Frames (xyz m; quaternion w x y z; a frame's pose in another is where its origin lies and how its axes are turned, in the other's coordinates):
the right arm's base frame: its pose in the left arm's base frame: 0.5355 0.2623 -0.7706 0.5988 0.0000 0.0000 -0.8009
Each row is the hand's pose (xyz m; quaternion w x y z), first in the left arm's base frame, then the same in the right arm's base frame.
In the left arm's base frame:
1: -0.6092 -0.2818 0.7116 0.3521 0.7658 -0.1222 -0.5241
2: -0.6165 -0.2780 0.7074 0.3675 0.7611 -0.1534 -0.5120
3: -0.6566 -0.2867 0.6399 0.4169 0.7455 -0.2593 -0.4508
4: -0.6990 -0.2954 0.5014 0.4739 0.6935 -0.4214 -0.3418
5: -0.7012 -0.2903 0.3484 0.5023 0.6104 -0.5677 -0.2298
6: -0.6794 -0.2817 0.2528 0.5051 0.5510 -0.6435 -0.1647
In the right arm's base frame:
1: 0.8457 -0.9440 1.4822 0.6306 0.5564 0.5401 -0.0318
2: 0.8441 -0.9521 1.4780 0.6301 0.5786 0.5177 -0.0123
3: 0.8638 -0.9881 1.4105 0.6107 0.6541 0.4418 0.0640
4: 0.8841 -1.0263 1.2720 0.5575 0.7528 0.3031 0.1749
5: 0.8799 -1.0299 1.1190 0.4848 0.8202 0.1489 0.2647
6: 0.8655 -1.0114 1.0234 0.4344 0.8453 0.0560 0.3059

